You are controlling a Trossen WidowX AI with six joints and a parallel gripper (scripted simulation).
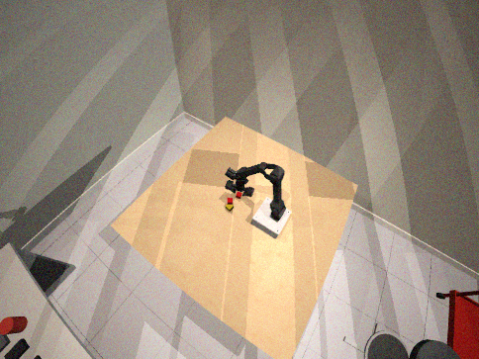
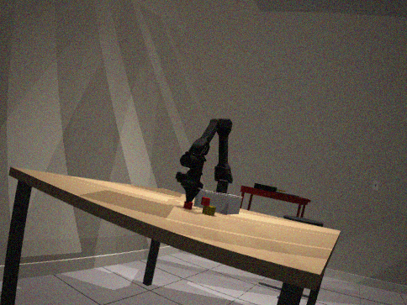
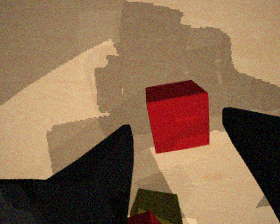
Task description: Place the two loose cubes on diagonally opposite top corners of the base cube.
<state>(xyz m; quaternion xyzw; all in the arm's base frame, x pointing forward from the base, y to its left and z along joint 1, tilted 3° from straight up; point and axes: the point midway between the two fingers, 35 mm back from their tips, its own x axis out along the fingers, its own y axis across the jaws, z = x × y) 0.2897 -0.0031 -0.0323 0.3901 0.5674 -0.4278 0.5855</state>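
The yellow cube lies 11 cm to the left of my gripper tip, 1 cm below it and 1 cm behind it.
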